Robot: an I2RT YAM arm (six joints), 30 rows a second.
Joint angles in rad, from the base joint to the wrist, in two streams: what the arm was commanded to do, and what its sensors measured. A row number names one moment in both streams.
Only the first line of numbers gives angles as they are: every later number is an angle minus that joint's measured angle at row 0.
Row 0, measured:
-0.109 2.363 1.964 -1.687 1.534 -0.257
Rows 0 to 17, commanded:
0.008 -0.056 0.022 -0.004 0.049 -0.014
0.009 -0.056 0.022 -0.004 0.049 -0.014
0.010 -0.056 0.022 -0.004 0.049 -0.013
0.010 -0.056 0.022 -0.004 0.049 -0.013
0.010 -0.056 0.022 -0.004 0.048 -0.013
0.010 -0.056 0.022 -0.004 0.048 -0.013
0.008 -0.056 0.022 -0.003 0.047 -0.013
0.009 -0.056 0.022 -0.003 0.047 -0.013
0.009 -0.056 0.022 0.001 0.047 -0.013
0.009 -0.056 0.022 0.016 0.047 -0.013
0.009 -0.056 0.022 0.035 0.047 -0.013
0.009 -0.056 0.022 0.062 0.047 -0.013
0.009 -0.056 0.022 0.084 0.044 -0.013
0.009 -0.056 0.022 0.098 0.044 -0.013
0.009 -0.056 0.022 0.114 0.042 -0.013
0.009 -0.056 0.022 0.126 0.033 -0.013
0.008 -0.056 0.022 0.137 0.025 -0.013
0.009 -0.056 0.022 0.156 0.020 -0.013
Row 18, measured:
0.006 -0.016 0.002 0.125 0.021 -0.007
